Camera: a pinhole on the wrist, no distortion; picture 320 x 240 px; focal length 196.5 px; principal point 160.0 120.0 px. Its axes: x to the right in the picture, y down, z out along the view. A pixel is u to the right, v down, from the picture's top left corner.
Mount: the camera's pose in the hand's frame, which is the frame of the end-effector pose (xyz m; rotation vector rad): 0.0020 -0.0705 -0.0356 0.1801 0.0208 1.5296
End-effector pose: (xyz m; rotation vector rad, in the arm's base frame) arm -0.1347 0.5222 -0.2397 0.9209 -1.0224 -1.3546
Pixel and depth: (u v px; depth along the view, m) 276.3 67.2 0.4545
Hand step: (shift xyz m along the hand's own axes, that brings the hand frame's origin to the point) 0.1921 0.1460 0.4236
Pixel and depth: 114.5 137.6 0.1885
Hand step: 0.0071 -0.1330 0.1482
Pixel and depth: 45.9 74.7 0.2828
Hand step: 0.0951 -0.2651 0.2187
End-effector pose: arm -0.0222 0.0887 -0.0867 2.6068 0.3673 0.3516
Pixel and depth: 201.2 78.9 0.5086
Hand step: 0.1762 -0.0206 0.4629
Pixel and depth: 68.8 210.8 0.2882
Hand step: -0.0995 -0.2293 0.2528
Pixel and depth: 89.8 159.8 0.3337
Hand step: -0.0281 -0.2216 0.2906
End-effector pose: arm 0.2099 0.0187 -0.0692 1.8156 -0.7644 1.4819
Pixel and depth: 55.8 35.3 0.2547
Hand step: 0.1370 -0.2346 0.1880
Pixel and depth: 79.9 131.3 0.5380
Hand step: 0.0296 -0.3435 0.4775
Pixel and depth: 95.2 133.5 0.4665
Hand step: 0.0223 -0.2709 0.4136
